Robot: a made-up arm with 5 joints.
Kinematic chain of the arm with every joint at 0, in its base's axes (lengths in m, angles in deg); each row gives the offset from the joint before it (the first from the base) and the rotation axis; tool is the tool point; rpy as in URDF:
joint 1: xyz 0 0 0.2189 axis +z
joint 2: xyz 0 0 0 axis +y
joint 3: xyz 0.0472 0 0.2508 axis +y
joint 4: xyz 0.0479 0 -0.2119 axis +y
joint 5: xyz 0.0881 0 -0.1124 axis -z
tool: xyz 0 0 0 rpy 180 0 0
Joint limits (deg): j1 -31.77..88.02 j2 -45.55..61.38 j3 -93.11..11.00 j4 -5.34..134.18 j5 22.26..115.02
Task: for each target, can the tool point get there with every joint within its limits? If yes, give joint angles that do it. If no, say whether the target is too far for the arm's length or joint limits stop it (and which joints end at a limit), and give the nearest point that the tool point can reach.
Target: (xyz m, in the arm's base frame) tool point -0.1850 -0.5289 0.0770
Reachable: no: joint limits stop it (at a limit: joint 2, joint 3, joint 4) | nearest point -0.0369 -0.1056 0.2128 | short by 0.469 m
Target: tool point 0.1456 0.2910 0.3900
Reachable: yes | joints 63.42 -13.47 -61.79 55.60 41.39
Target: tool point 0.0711 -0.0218 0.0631
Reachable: yes | joints -17.01 40.60 -22.03 65.44 62.62
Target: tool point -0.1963 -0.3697 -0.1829
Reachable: no: joint limits stop it (at a limit: joint 1, joint 2) | nearest point 0.0814 -0.0504 -0.0311 | short by 0.450 m
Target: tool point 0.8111 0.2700 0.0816
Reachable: no: too far | nearest point 0.5104 0.1699 0.1325 | short by 0.321 m
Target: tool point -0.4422 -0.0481 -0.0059
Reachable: no: joint limits stop it (at a limit: joint 2, joint 3) | nearest point -0.0774 -0.0084 0.1362 | short by 0.394 m
